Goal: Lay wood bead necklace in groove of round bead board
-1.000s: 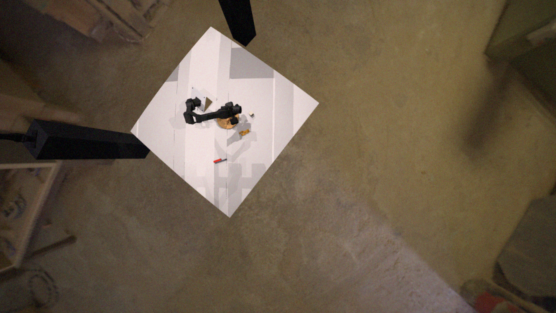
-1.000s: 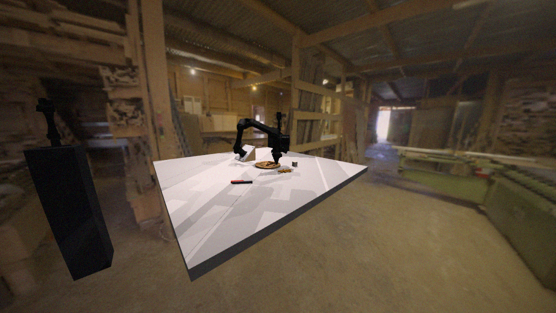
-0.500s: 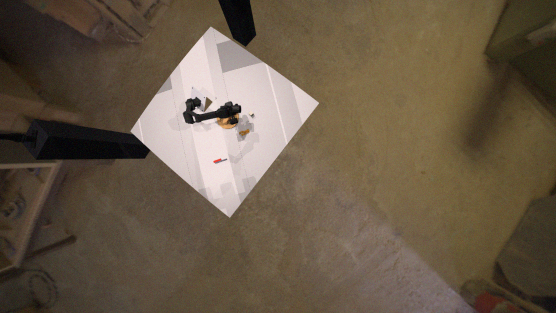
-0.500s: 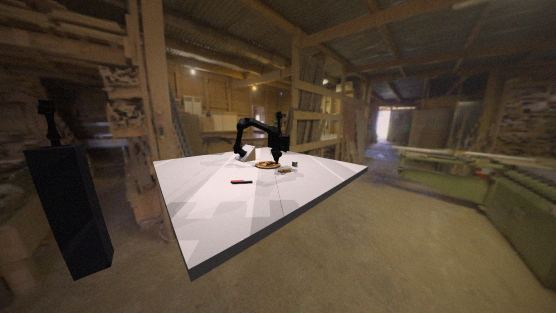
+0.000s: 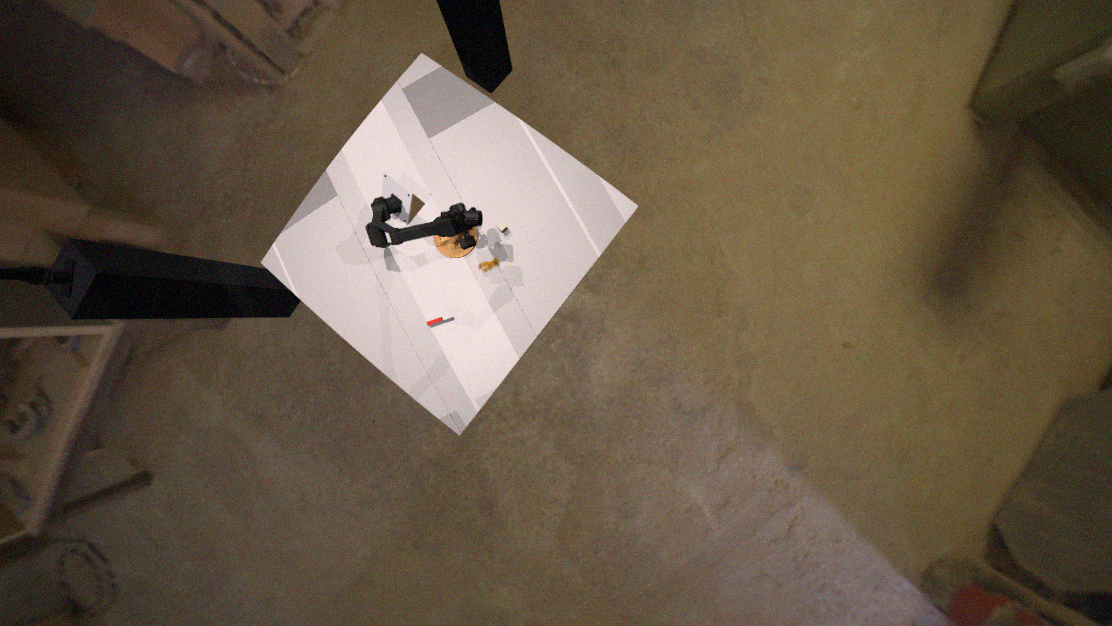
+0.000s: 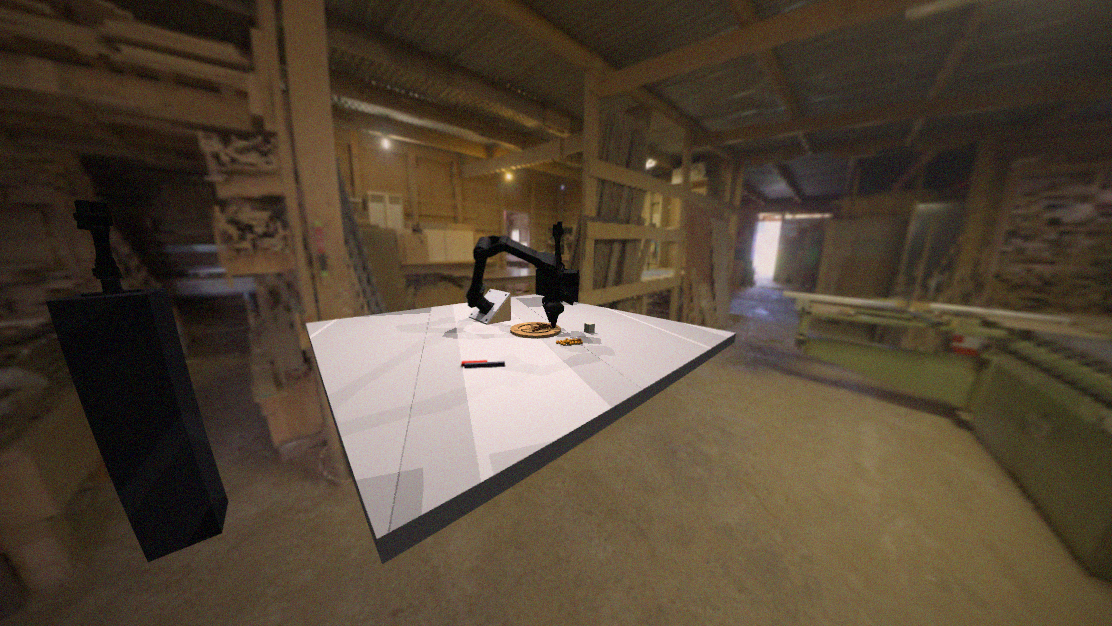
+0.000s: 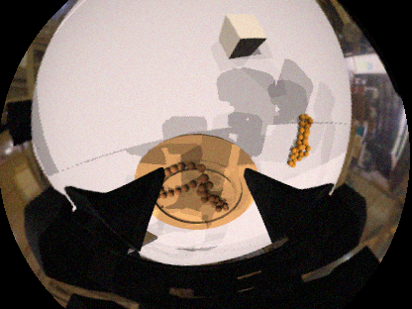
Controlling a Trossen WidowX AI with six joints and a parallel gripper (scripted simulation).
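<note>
Right now my gripper tip is 11 cm to the right of the small grey cube, 11 cm short of it and 1 cm above it. Also, from my gripper tip: black marker (39 cm to the right, 14 cm ahead, 2 cm below).
</note>
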